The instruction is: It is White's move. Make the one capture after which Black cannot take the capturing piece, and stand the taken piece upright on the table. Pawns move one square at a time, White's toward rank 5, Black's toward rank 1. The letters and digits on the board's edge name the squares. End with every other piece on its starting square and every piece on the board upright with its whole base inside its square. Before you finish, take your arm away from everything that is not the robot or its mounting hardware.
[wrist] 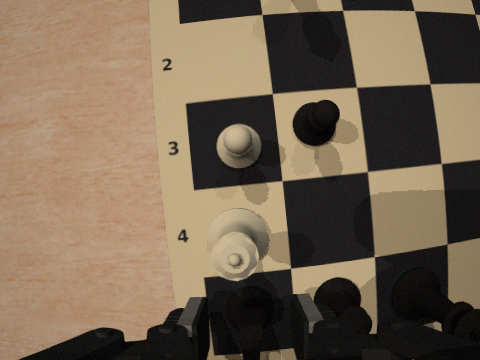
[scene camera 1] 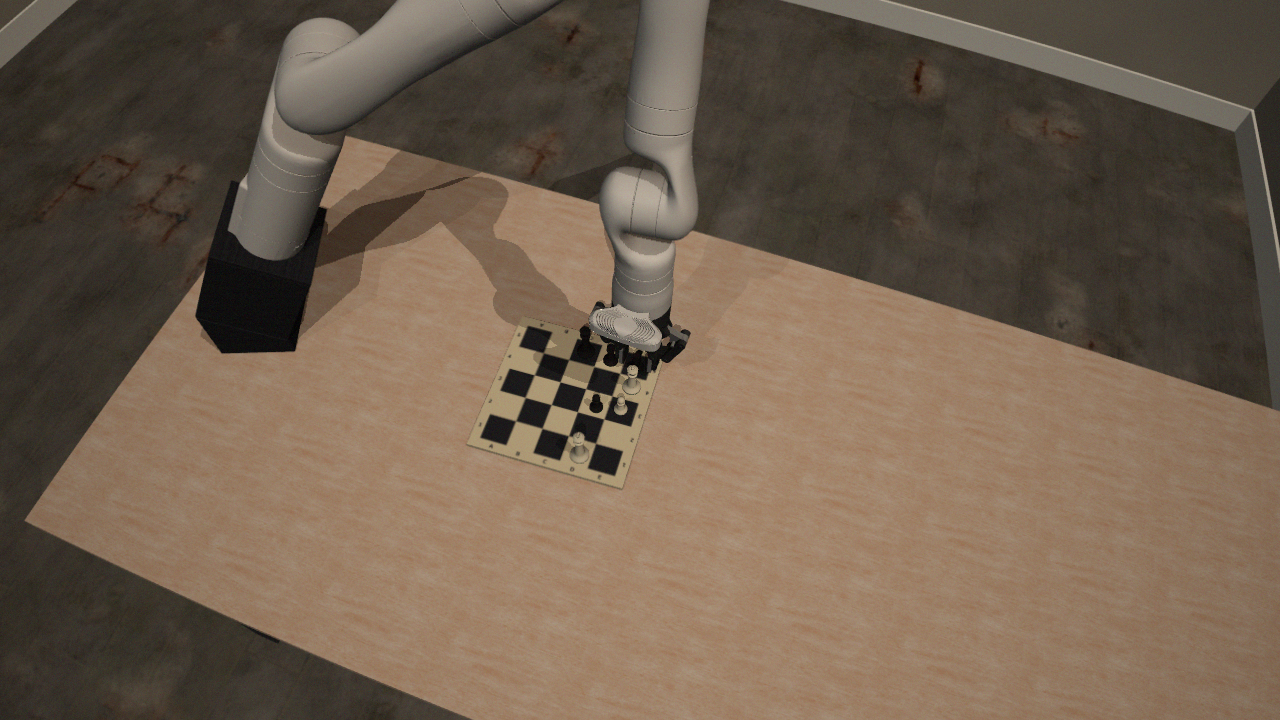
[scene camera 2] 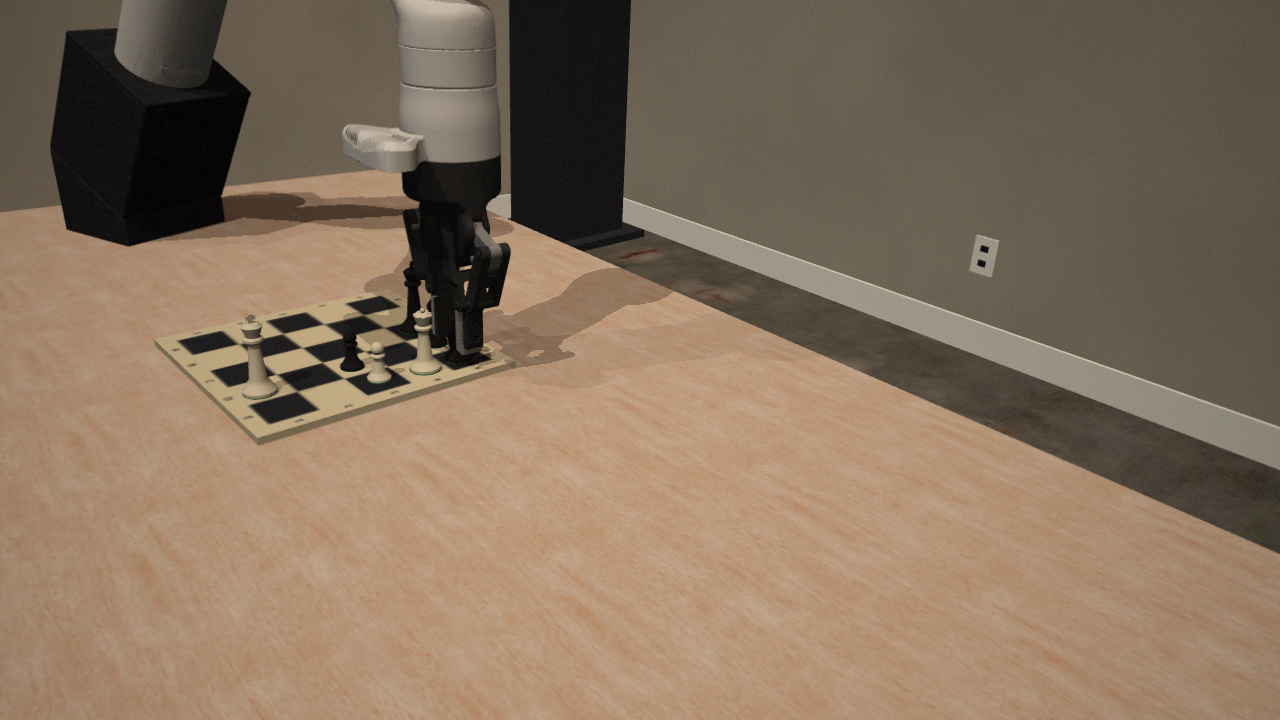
Labels:
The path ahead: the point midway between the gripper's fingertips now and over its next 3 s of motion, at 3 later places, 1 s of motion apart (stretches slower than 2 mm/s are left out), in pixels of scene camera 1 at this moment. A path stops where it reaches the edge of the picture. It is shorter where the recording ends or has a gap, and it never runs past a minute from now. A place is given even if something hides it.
The gripper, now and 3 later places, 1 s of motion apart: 637, 362; 633, 357; 636, 330; 651, 340

